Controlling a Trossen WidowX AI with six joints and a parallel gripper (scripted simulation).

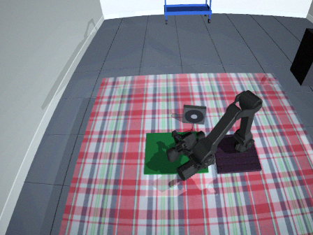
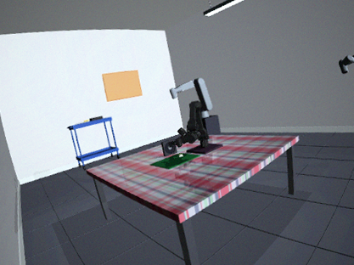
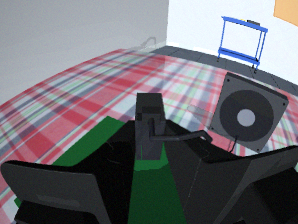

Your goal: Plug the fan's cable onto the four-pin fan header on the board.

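My gripper tip is now 140 mm above the green board. From my gripper tip the other things lie so: black fan: 100 mm behind, 180 mm to the right, 70 mm below; then white four-pin header: 80 mm behind, 20 mm to the right, 130 mm below; then dark fan plug: 10 mm to the right, 10 mm below.
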